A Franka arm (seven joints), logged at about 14 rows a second.
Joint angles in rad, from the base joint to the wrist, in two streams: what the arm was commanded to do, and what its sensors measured. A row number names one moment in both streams.
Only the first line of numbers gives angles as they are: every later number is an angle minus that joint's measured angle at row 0.
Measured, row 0:
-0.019, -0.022, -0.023, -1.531, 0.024, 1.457, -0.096
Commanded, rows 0 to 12:
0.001, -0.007, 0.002, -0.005, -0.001, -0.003, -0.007
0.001, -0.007, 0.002, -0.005, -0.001, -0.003, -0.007
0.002, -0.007, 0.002, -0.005, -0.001, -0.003, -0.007
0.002, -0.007, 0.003, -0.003, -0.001, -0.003, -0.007
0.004, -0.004, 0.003, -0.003, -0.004, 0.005, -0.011
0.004, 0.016, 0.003, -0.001, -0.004, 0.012, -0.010
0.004, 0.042, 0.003, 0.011, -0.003, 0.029, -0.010
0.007, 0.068, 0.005, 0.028, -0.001, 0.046, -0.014
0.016, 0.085, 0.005, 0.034, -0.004, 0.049, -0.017
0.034, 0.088, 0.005, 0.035, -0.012, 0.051, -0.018
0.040, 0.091, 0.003, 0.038, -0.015, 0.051, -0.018
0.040, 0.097, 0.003, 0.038, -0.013, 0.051, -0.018
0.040, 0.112, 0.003, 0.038, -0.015, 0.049, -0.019
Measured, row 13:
0.033, 0.089, 0.005, 0.008, 0.000, 0.064, -0.012
